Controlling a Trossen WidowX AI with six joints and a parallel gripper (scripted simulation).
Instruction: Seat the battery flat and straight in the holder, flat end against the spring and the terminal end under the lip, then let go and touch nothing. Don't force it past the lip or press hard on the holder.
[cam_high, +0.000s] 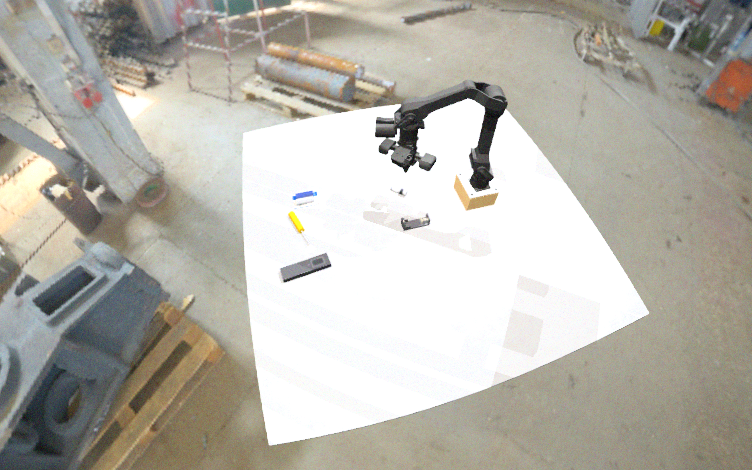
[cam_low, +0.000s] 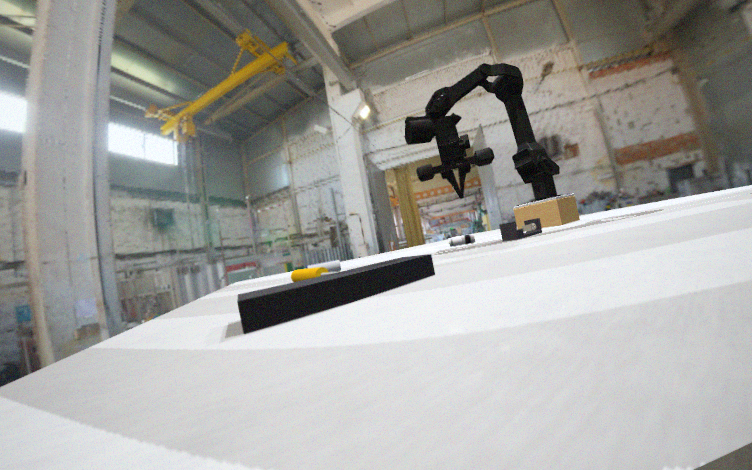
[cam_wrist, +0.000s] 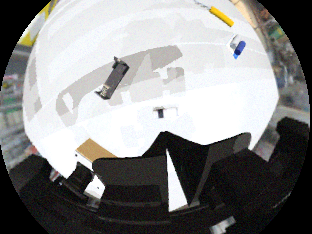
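Now: the battery 2 cm ahead of my gripper tip, 1 cm to the right of it and 10 cm below it. From my gripper tip the other things lie so: white item 35 cm ahead, 8 cm to the right, 10 cm below; yellow-handled screwdriver 39 cm ahead, 6 cm to the left, 10 cm below; flat black box 40 cm ahead, 21 cm to the left, 10 cm below.
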